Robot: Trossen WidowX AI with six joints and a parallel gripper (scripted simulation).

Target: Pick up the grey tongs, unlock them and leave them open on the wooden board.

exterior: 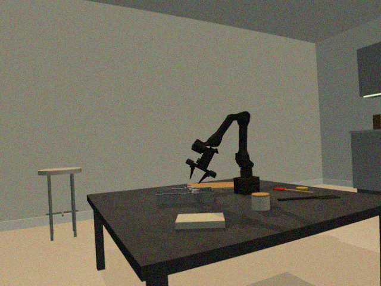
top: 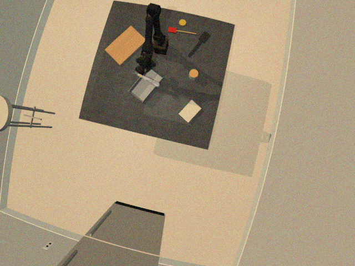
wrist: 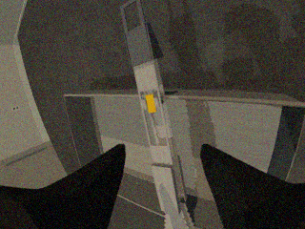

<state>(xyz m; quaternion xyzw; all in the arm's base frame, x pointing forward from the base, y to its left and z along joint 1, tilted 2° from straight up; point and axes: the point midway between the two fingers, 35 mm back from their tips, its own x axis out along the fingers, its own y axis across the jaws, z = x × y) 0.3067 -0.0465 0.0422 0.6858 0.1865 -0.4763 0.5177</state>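
The roasting tin is 70 mm ahead of my gripper tip, 30 mm to the left of it and 70 mm below it. The rest, counted from my gripper tip: wood-lidded pot (140 mm behind, 420 mm to the left, 60 mm below); then wooden board (270 mm behind, 310 mm to the right, 90 mm below); then pale block (200 mm ahead, 480 mm to the left, 80 mm below).
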